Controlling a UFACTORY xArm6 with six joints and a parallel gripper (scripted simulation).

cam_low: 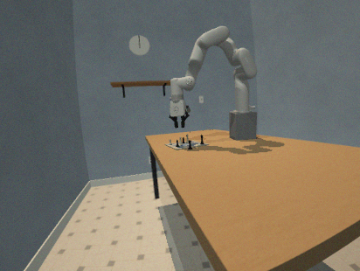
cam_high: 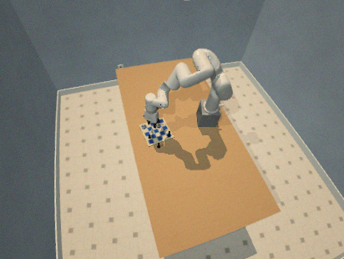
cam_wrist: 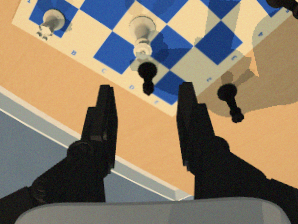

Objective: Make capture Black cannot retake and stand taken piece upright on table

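The white piece lies 100 mm below my hand. Round my hand: black piece: 110 mm below, 40 mm to the left, 30 mm ahead; then chessboard: 130 mm below, 30 mm behind, 10 mm to the right.
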